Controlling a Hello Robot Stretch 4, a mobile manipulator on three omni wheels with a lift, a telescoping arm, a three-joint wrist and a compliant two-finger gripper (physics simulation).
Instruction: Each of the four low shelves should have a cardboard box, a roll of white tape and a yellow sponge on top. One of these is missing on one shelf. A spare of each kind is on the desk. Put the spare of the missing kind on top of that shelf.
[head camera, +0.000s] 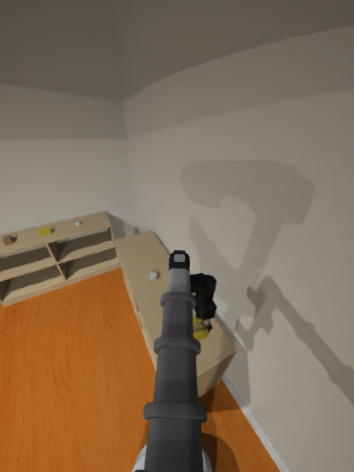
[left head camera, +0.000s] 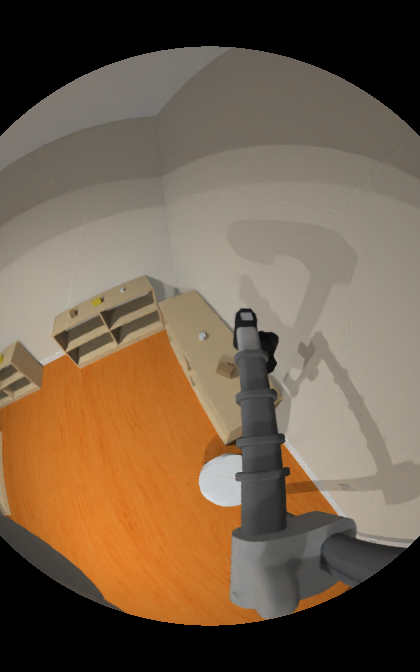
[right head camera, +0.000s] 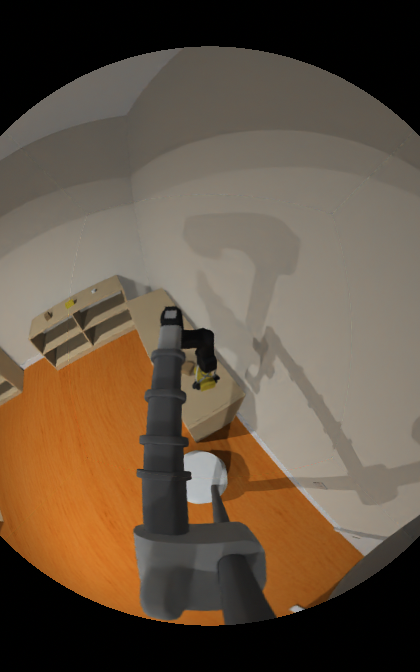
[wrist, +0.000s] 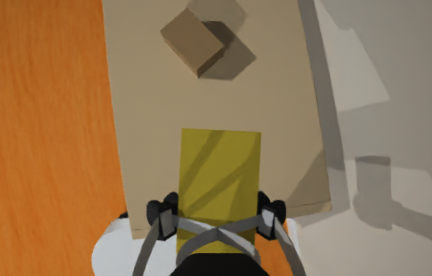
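Where they show: gripper, fingertip midpoint: (head camera: 197, 333) (wrist: 216, 207); robot's base, origin of the base link: (left head camera: 227, 478).
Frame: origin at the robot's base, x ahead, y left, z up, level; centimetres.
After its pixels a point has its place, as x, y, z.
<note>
My gripper (head camera: 201, 326) (right head camera: 206, 381) (wrist: 216, 207) @(44.5, -8.8, 78.7) is shut on a yellow sponge (head camera: 201, 334) @(42.0, -9.6, 83.5) (right head camera: 207, 385) (wrist: 220, 170) @(48.5, -7.6, 83.6), a finger at each side. It hangs over the near end of the low shelf (head camera: 137, 250) @(121.2, 35.5, 58.2) (left head camera: 187, 310) @(121.7, 31.1, 58.2) (right head camera: 152, 305) (wrist: 150, 110) @(51.6, 6.3, 58.2) along the right wall; its height above the top is hard to tell. A cardboard box (left head camera: 226, 368) @(63.9, 2.2, 63.2) (right head camera: 188, 368) (wrist: 192, 42) @(64.0, 2.6, 63.2) lies on that shelf ahead of the sponge. White tape (head camera: 154, 275) @(92.0, 16.9, 60.6) (left head camera: 202, 335) @(91.9, 17.3, 60.6) lies farther along. In the left head view the arm hides the gripper and sponge.
The far shelf (head camera: 95, 220) @(169.3, 92.5, 58.2) (left head camera: 136, 284) @(169.8, 93.3, 58.1) (right head camera: 107, 283) bears a box (head camera: 8, 240) @(123.5, 154.6, 62.4) (left head camera: 73, 313) @(124.1, 154.2, 61.6), a sponge (head camera: 45, 231) @(140.2, 129.6, 61.9) (left head camera: 97, 301) @(140.2, 128.9, 61.4) and tape (head camera: 78, 223) @(158.8, 106.0, 60.3) (left head camera: 123, 290) @(159.1, 105.1, 58.8). Another shelf (left head camera: 30, 360) @(83.7, 251.5, 24.7) stands at left. A white disc (left head camera: 219, 480) @(0.0, 6.0, 18.7) (right head camera: 205, 477) is near the shelf's end. A wall borders the right.
</note>
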